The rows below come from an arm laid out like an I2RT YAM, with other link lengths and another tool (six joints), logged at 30 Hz.
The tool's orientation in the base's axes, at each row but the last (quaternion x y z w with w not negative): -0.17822 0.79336 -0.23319 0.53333; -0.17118 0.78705 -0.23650 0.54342; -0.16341 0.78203 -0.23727 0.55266; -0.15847 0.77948 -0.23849 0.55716; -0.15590 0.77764 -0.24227 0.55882; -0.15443 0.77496 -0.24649 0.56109; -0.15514 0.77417 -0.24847 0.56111; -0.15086 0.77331 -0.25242 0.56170; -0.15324 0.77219 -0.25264 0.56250; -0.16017 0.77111 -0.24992 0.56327
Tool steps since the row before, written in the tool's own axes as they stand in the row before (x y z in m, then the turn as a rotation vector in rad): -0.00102 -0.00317 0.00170 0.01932 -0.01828 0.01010; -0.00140 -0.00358 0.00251 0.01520 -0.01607 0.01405; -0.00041 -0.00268 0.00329 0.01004 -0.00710 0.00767; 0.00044 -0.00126 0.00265 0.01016 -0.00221 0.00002; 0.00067 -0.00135 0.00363 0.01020 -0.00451 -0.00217; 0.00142 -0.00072 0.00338 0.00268 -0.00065 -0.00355; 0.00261 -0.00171 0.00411 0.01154 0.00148 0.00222; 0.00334 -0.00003 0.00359 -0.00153 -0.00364 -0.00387; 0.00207 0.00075 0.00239 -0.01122 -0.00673 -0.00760; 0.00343 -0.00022 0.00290 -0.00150 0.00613 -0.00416
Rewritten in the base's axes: 0.00206 -0.00239 0.00201 0.00291 -0.02722 -0.00776; 0.00289 -0.00270 0.00234 0.00802 -0.02395 -0.00698; 0.00322 -0.00265 0.00089 0.00381 -0.01258 -0.00610; 0.00233 -0.00180 -0.00036 -0.00336 -0.00706 -0.00685; 0.00317 -0.00221 -0.00072 -0.00551 -0.00856 -0.00505; 0.00271 -0.00204 -0.00157 -0.00425 -0.00118 -0.00088; 0.00298 -0.00364 -0.00213 -0.00156 -0.00523 -0.01051; 0.00231 -0.00254 -0.00350 -0.00334 -0.00136 0.00419; 0.00163 -0.00098 -0.00263 -0.00392 0.00194 0.01448; 0.00167 -0.00259 -0.00328 -0.00326 0.00670 -0.00129
